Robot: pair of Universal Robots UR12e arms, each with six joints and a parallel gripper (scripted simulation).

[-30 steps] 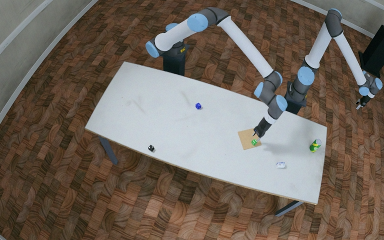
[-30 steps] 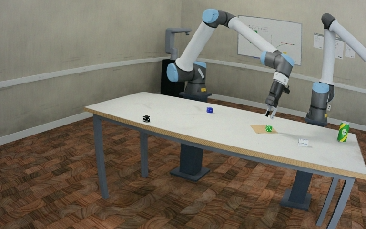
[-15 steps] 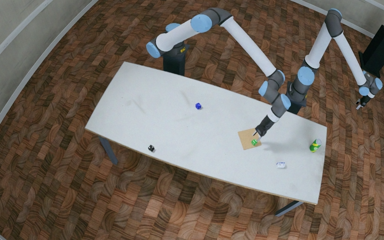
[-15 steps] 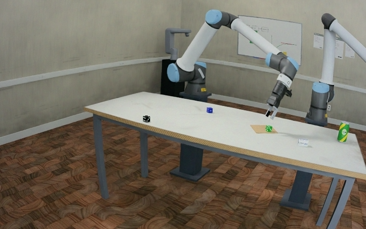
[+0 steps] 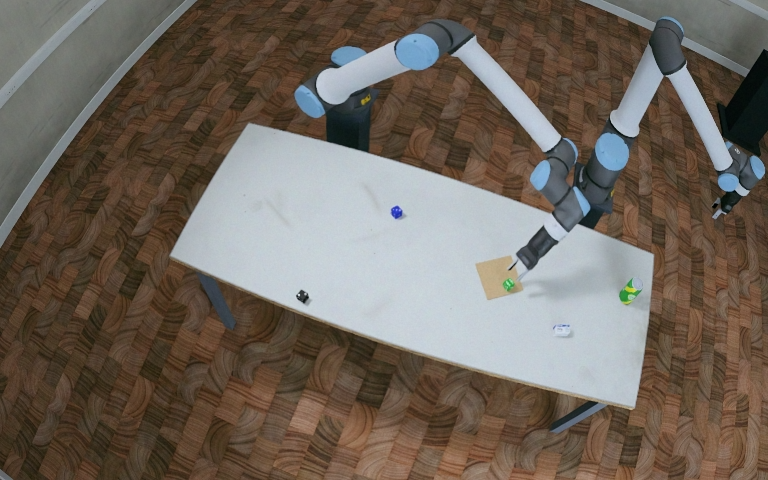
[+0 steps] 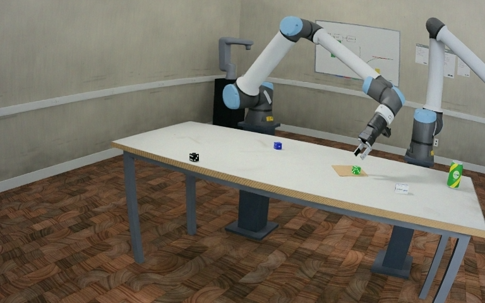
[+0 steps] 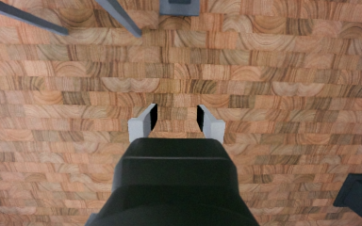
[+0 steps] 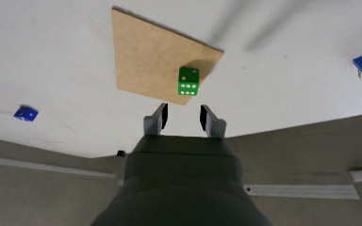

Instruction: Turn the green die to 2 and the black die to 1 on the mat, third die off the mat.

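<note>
Now: right hand 20 mm short of the green die, 10 mm to the left of it and 70 mm above it. The rest, counted from my right hand: small white box 110 mm ahead, 240 mm to the left, 70 mm below; then tan mat 10 mm behind, 40 mm to the right, 90 mm below; then blue die 110 mm behind, 460 mm to the right, 70 mm below.
</note>
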